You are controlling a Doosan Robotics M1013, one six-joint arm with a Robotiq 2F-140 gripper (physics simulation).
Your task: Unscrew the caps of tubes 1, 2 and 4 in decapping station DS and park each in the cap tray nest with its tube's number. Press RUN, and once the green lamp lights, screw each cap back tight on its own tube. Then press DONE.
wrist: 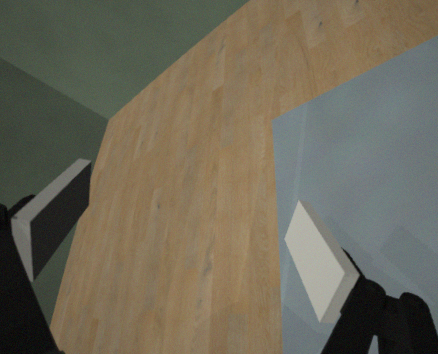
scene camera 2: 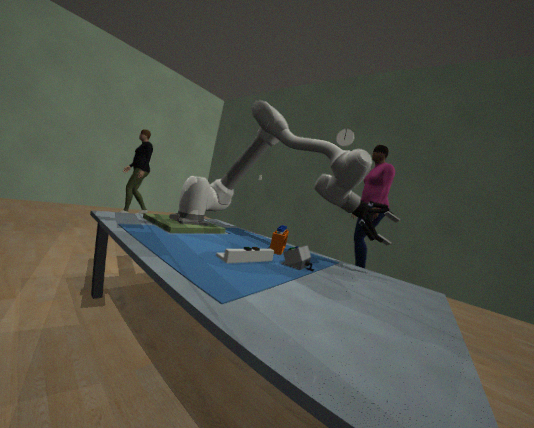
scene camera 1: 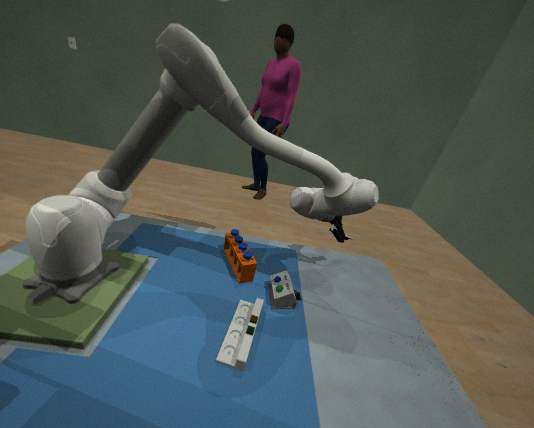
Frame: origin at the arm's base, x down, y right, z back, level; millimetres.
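Seen in the pictures: gripper, between the fingertips: [wrist: 194, 203] [scene camera 2: 393, 232] [scene camera 1: 353, 224]; arm's base, origin of its link: [scene camera 2: 190, 221] [scene camera 1: 76, 275].
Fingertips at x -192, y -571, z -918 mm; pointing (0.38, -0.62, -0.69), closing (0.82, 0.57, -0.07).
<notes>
Offsets run from my fingertips to a thing's top centre. "*": to the spot under its first point. Level surfaces: height alone.
An orange rack @(dy +256, dx +115, dz +458 mm) [scene camera 1: 246, 273] [scene camera 2: 278, 244], seemingly the decapping station, stands on the blue mat. Several upright tubes in it wear blue caps; the nearest cap @(dy +317, dx +97, dz +409 mm) [scene camera 1: 247, 255] is on its tube. Tube numbers are not readable. A white cap tray @(dy +551, dx +165, dz +339 mm) [scene camera 1: 248, 345] [scene camera 2: 247, 256] lies nearby; its round nests look empty. A brown square @(* dy +534, dx +164, dz +309 mm) [scene camera 1: 254, 319] and a dark green square @(* dy +574, dx +165, dz +310 mm) [scene camera 1: 250, 330] sit on its raised side, neither visibly glowing. A grey box @(dy +356, dx +134, dz +243 mm) [scene camera 1: 283, 301] [scene camera 2: 298, 256] carries a blue button @(dy +343, dx +143, dz +272 mm) [scene camera 1: 277, 279] and a green button @(dy +385, dx +143, dz +256 mm) [scene camera 1: 279, 288]. My gripper [scene camera 1: 346, 239] [scene camera 2: 390, 229] [wrist: 194, 203] is open and empty, high beyond the box, away from the rack.
The arm's base stands on a green plate [scene camera 1: 117, 280] [scene camera 2: 200, 228] at the other end of the table @(dx +221 mm) [scene camera 1: 360, 320] [scene camera 2: 350, 320]. A small black part @(* dy +337, dx +204, dz +177 mm) [scene camera 1: 298, 295] is beside the grey box. A person in pink [scene camera 1: 281, 90] [scene camera 2: 378, 181] and one in black [scene camera 2: 143, 155] stand beyond the table.
</notes>
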